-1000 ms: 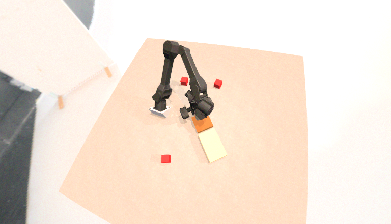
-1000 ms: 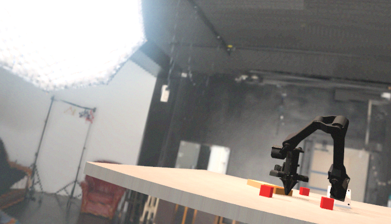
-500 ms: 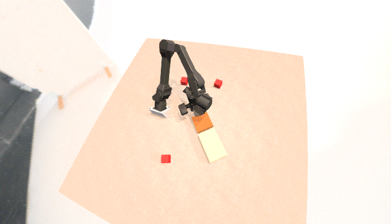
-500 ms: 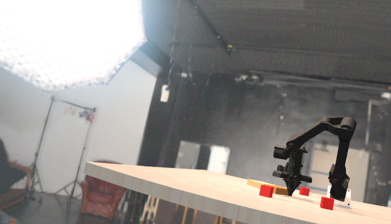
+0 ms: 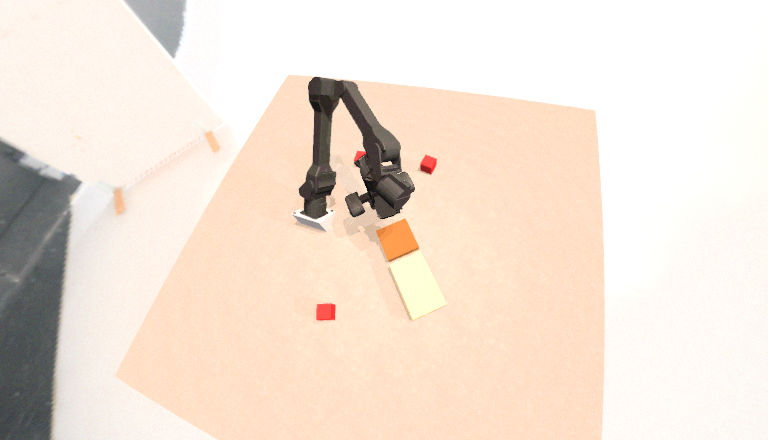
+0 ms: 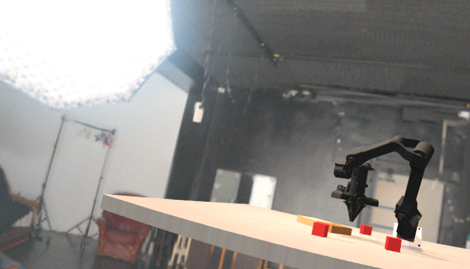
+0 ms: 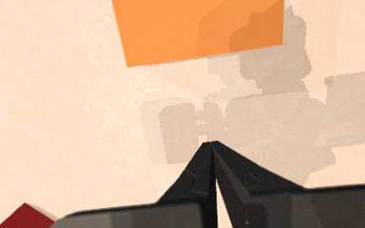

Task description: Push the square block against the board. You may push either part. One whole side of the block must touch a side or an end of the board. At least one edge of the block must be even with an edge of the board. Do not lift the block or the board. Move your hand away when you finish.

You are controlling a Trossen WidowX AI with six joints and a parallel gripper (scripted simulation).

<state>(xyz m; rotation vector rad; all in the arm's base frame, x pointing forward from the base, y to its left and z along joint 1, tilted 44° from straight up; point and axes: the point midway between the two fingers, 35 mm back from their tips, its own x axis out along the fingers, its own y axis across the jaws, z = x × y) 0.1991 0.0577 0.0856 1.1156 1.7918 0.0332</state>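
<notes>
Right now the orange square block is 7 cm ahead of my gripper tip, 7 cm to the right of it and 4 cm below it. Also, from my gripper tip: pale yellow board: 18 cm ahead, 16 cm to the right, 4 cm below.
</notes>
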